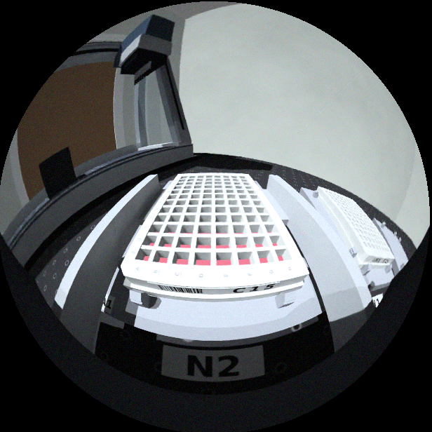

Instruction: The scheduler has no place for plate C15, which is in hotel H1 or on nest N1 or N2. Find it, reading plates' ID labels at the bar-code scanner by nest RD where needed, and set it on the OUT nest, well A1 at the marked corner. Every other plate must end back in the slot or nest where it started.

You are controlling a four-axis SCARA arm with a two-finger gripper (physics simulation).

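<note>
A white plate [215, 274] with a barcode and the label C15 on its near edge sits level on nest N2 [225, 322]. Red shows in its nearer wells. My gripper [213, 181] has its two fingers along the plate's long sides, drawn in against it, and is shut on the plate. The N2 sign [213, 362] shows in front. The nest's A1 mark [108, 303] is partly hidden by the left finger.
Another white plate [354, 227] stands on a neighbouring nest to the right, outside the right finger; its label is too small to read surely. At the upper left stands a blue and grey device [147, 42] on a post, beside a brown panel [70, 110].
</note>
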